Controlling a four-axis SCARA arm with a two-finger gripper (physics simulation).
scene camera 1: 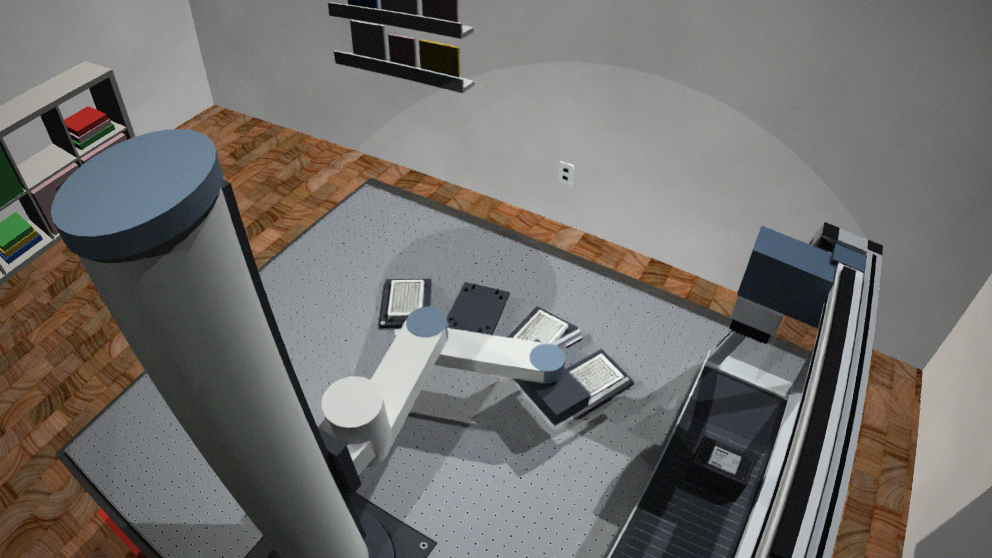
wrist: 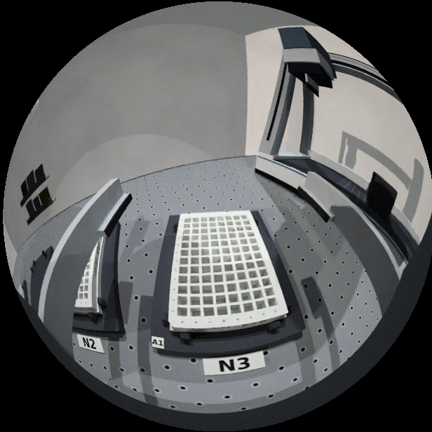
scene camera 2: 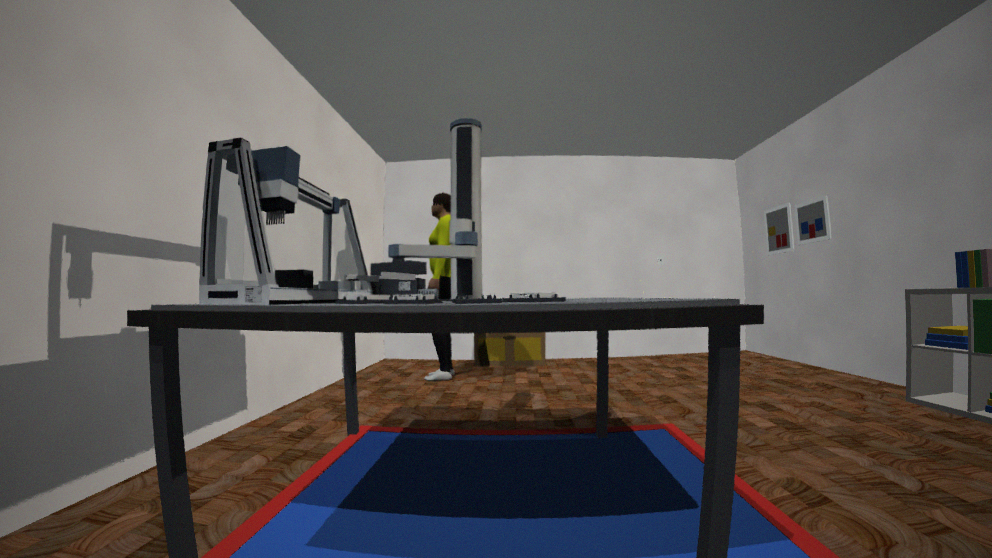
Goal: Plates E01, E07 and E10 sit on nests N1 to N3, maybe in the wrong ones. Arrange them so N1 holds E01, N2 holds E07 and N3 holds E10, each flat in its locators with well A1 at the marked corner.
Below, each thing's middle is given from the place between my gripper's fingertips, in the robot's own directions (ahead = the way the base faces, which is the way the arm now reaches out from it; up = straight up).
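My hand is 20 mm past the nest N3 (wrist: 229, 340), 10 mm to the right of it and 80 mm above it. I see the nest N2 (wrist: 110, 321) 40 mm ahead of my hand, 180 mm to the left of it and 80 mm below it. The out nest (scene camera 1: 476, 308), for its part, is 40 mm ahead of my hand, 350 mm to the left of it and 80 mm below it.
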